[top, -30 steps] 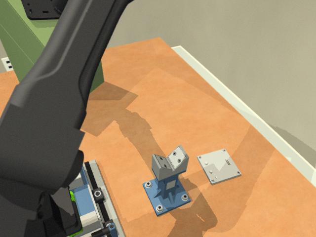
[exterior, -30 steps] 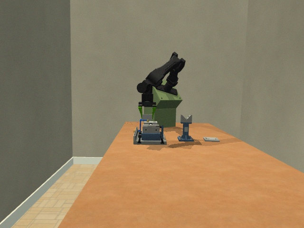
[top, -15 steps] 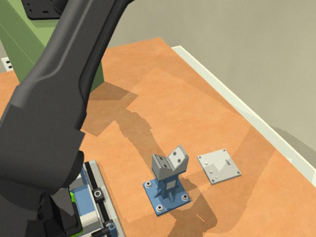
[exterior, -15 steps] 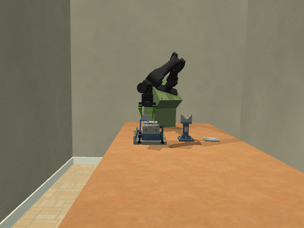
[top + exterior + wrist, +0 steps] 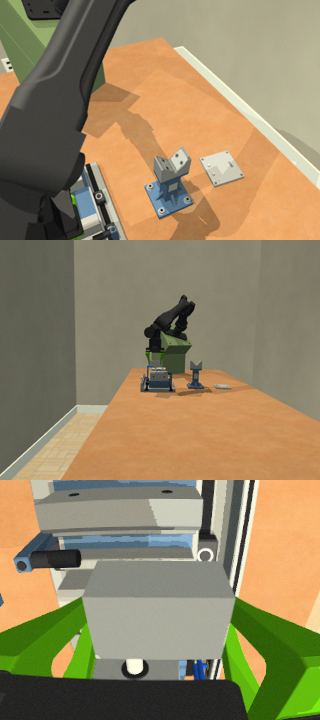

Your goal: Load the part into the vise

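Now: hand right at the grey part. Round my hand: fixed jaw: 3 cm ahead, 2 cm to the left, 7 cm below; then moving jaw: 3 cm behind, 3 cm to the left, 7 cm below; then work stop: 1 cm ahead, 7 cm to the left, 5 cm below.
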